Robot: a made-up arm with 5 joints.
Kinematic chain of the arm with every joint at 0, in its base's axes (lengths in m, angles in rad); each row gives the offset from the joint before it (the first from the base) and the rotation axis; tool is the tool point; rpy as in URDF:
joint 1: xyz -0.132 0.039 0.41 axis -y
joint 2: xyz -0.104 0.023 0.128 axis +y
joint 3: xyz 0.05 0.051 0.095 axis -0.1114 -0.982 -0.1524
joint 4: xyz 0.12 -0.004 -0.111 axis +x
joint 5: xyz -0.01 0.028 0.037 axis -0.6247 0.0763 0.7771
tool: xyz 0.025 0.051 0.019 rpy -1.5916 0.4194 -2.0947
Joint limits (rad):
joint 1: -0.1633..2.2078
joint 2: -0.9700..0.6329
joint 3: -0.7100..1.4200
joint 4: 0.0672..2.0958
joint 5: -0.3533..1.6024
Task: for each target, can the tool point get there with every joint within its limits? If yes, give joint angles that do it. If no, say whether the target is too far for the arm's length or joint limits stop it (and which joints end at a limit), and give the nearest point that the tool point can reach.
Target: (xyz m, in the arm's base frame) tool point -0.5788 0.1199 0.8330
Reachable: no: too far | nearest point -0.4428 0.1497 0.7042 | short by 0.190 m
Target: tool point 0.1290 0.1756 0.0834
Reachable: no: joint limits stop it (at a limit: joint 1, joint 2, joint 3, joint 4, joint 5) | nearest point -0.1521 0.1784 0.2833 | short by 0.345 m
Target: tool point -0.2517 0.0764 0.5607
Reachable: yes | joints 0.7942 -0.0601 0.0583 1.8561 1.2843
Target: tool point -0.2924 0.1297 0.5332
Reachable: yes | joints 1.5990 0.5124 0.4689 0.5391 -0.1868
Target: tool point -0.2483 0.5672 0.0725
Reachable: no: too far | nearest point -0.3167 0.1690 0.0457 | short by 0.405 m
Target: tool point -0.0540 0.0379 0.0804
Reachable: no: joint limits stop it (at a limit: joint 1, joint 2, joint 3) | nearest point -0.2459 0.0624 0.0473 | short by 0.196 m
